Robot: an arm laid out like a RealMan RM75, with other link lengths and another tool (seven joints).
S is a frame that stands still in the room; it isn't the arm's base.
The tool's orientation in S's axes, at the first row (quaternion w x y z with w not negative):
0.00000, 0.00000, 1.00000, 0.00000
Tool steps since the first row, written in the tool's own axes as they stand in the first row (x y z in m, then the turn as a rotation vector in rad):
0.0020, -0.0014, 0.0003, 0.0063, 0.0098, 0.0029
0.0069, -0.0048, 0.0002, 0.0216, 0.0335, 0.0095
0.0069, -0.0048, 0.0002, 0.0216, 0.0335, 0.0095
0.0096, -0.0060, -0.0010, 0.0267, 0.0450, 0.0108
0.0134, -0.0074, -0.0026, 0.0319, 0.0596, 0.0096
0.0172, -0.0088, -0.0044, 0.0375, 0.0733, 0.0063
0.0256, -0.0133, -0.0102, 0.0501, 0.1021, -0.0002
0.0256, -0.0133, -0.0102, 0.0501, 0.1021, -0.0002
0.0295, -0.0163, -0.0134, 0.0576, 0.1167, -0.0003
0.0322, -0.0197, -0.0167, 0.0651, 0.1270, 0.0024
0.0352, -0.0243, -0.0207, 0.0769, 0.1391, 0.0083
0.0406, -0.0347, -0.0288, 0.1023, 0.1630, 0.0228
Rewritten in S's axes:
-0.0020, -0.0014, -0.0003, -0.0063, 0.0098, -0.0029
-0.0069, -0.0048, -0.0002, -0.0216, 0.0335, -0.0095
-0.0069, -0.0048, -0.0002, -0.0216, 0.0335, -0.0095
-0.0096, -0.0060, 0.0010, -0.0267, 0.0450, -0.0108
-0.0134, -0.0074, 0.0026, -0.0319, 0.0596, -0.0096
-0.0172, -0.0088, 0.0044, -0.0375, 0.0733, -0.0063
-0.0256, -0.0133, 0.0102, -0.0501, 0.1021, 0.0002
-0.0256, -0.0133, 0.0102, -0.0501, 0.1021, 0.0002
-0.0295, -0.0163, 0.0134, -0.0576, 0.1167, 0.0003
-0.0322, -0.0197, 0.0167, -0.0651, 0.1270, -0.0024
-0.0352, -0.0243, 0.0207, -0.0769, 0.1391, -0.0083
-0.0406, -0.0347, 0.0288, -0.1023, 0.1630, -0.0228

